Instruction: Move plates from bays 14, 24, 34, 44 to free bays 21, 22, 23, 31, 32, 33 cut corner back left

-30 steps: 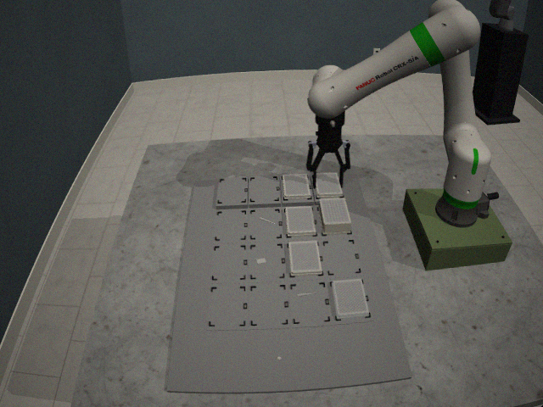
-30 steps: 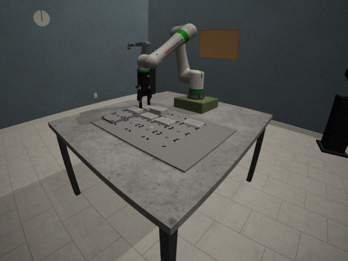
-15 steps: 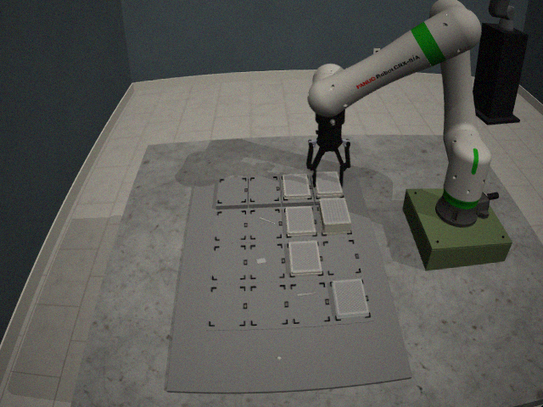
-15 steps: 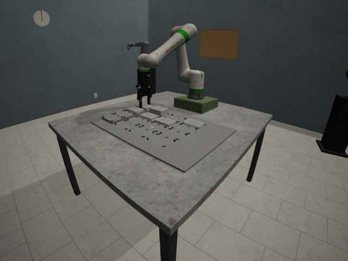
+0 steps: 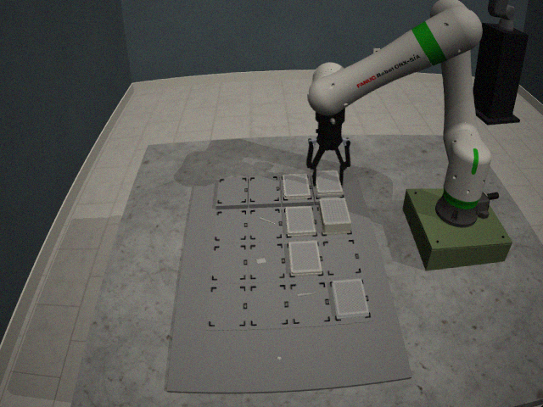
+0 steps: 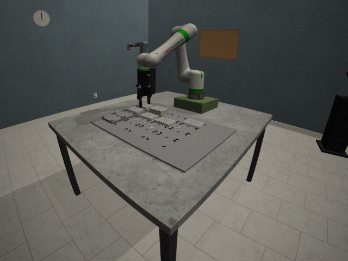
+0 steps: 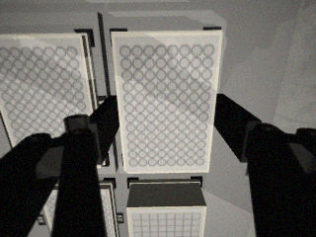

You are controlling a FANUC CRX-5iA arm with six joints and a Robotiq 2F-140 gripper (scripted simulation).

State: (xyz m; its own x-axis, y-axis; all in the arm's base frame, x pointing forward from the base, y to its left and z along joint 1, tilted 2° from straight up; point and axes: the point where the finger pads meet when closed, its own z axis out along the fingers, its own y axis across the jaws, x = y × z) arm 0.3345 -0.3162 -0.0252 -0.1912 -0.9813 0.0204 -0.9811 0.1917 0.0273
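The sealed deep-well block lies 16 cm to the left of my hand, 3 cm below it and 3 cm ahead of it. The rest, counted from my hand: white pointed piece 43 cm to the left, 20 cm ahead, 5 cm below.
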